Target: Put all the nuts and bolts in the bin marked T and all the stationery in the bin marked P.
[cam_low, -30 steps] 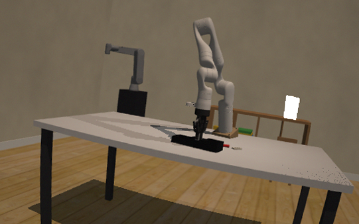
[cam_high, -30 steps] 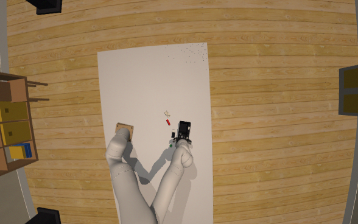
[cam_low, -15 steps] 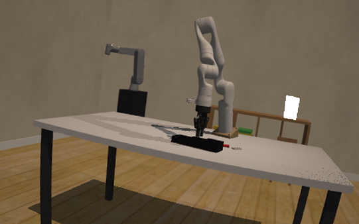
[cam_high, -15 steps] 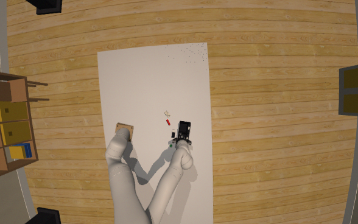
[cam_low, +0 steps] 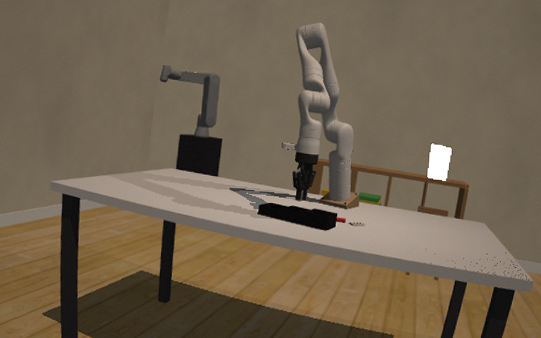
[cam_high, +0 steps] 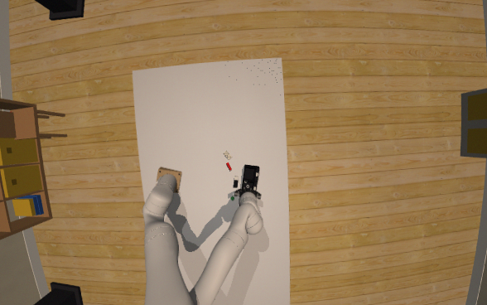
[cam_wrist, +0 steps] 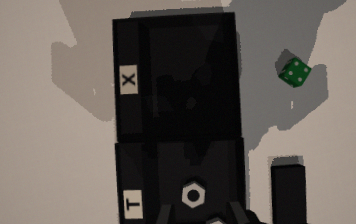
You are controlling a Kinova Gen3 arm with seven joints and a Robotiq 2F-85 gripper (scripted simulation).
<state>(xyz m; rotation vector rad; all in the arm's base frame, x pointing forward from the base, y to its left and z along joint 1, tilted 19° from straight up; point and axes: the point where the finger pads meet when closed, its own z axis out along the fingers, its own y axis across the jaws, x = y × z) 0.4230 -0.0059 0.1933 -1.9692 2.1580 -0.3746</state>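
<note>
The black eraser lies 80 mm below my hand, 70 mm behind it and 30 mm to the left of it. From my hand the other things lie so: black double bin: 60 mm below, 10 mm ahead; then red battery: 110 mm to the left, 110 mm behind, 80 mm below; then green die: 90 mm behind, 80 mm to the right, 80 mm below.
</note>
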